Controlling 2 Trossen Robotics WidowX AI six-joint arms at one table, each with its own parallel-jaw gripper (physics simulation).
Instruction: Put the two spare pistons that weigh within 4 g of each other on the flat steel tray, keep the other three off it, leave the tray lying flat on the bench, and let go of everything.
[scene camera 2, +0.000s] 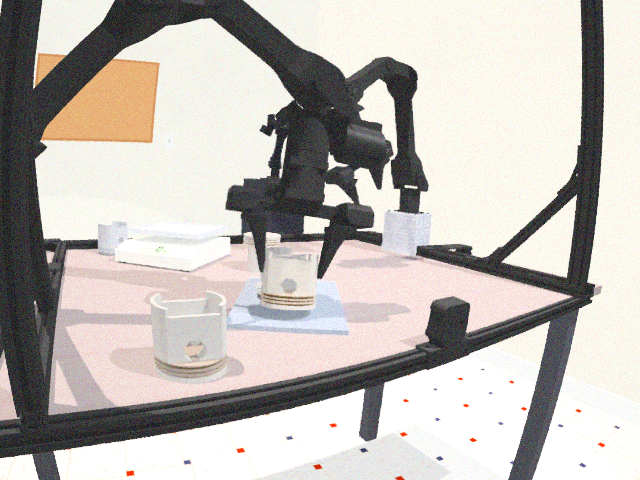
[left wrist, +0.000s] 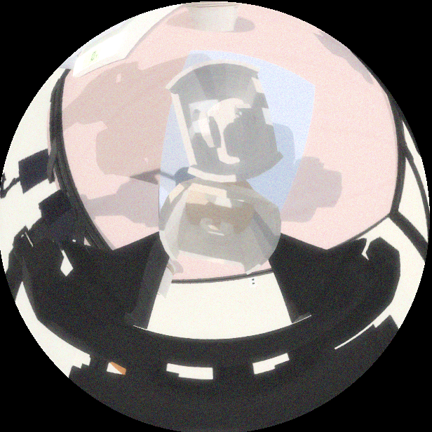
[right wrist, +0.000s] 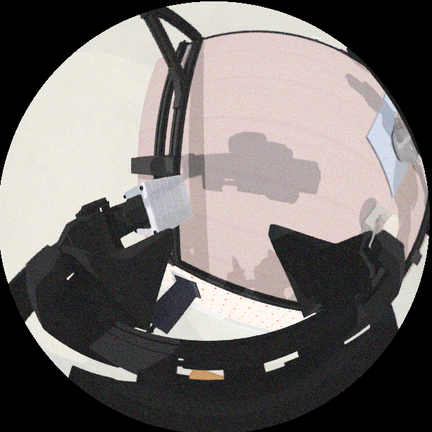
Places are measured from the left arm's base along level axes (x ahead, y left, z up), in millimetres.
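Pixels of known places: left gripper, fingertip midpoint: (scene camera 2: 290, 275); right gripper, fingertip midpoint: (scene camera 2: 368, 196); right arm's base, origin of the base link: (scene camera 2: 408, 212).
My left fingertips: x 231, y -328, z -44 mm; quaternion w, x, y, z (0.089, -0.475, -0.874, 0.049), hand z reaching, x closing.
Ahead of a thing's pixels: the offset from my left fingertips to its top centre. "pt": to the spot under its first point.
My left gripper (scene camera 2: 291, 274) (left wrist: 218, 232) is shut on a pale piston {dx +10, dy +6, dz +30 mm} (scene camera 2: 289, 268) (left wrist: 210, 250), upright with its rings low, over the front of the blue-grey tray {pt dx +36, dy -45, dz -52 mm} (scene camera 2: 330, 312) (left wrist: 296, 95) (right wrist: 382, 137). I cannot tell whether its crown touches the tray. A second piston (left wrist: 225, 150) (right wrist: 400, 144) stands on the tray behind it, mostly hidden in scene camera 2. Three pistons are off the tray: one at front left (scene camera 2: 168, 330), one behind the tray {dx +241, dy +164, dz +10 mm} (scene camera 2: 253, 250) (left wrist: 212, 19) (right wrist: 377, 220), one beside the scale {dx +168, dy +514, dz +10 mm} (scene camera 2: 109, 240). My right gripper (scene camera 2: 368, 195) (right wrist: 222, 231) is open and empty, raised behind.
A white scale {pt dx +120, dy +322, dz -33 mm} (scene camera 2: 160, 255) (left wrist: 102, 57) with a small green display stands at the back left. A black block (scene camera 2: 448, 320) sits on the front frame rail. A silver block (scene camera 2: 405, 232) (right wrist: 167, 202) is under the right arm's base. Black frame posts stand at both sides.
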